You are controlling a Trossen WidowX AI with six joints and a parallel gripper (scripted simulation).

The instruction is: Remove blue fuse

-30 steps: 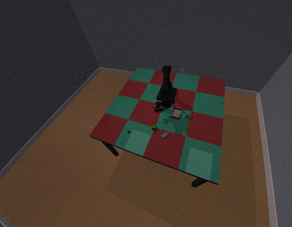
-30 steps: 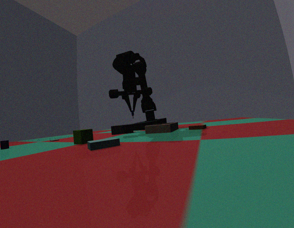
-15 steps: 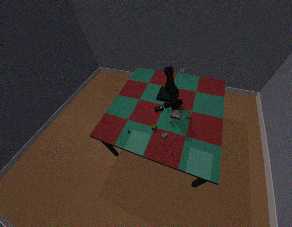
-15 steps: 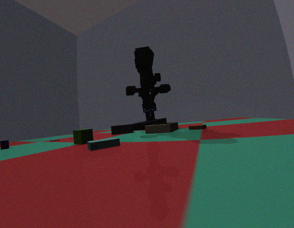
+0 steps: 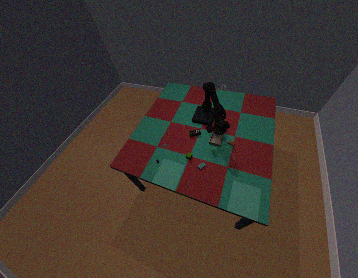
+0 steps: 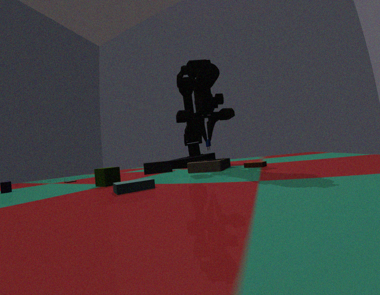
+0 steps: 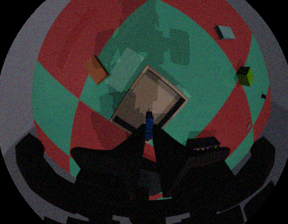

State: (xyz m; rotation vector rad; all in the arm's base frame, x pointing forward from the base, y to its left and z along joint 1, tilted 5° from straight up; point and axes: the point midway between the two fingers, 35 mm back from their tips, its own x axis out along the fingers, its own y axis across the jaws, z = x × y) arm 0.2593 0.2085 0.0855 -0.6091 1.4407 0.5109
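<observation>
Right now my gripper tip is 90 mm above the tan tray. The rest, counted from my gripper tip: light blue slab: 300 mm ahead, 80 mm below, 10 mm to the right; blue fuse: 10 mm below; orange slab: 140 mm to the left, 90 mm below, 10 mm behind.
</observation>
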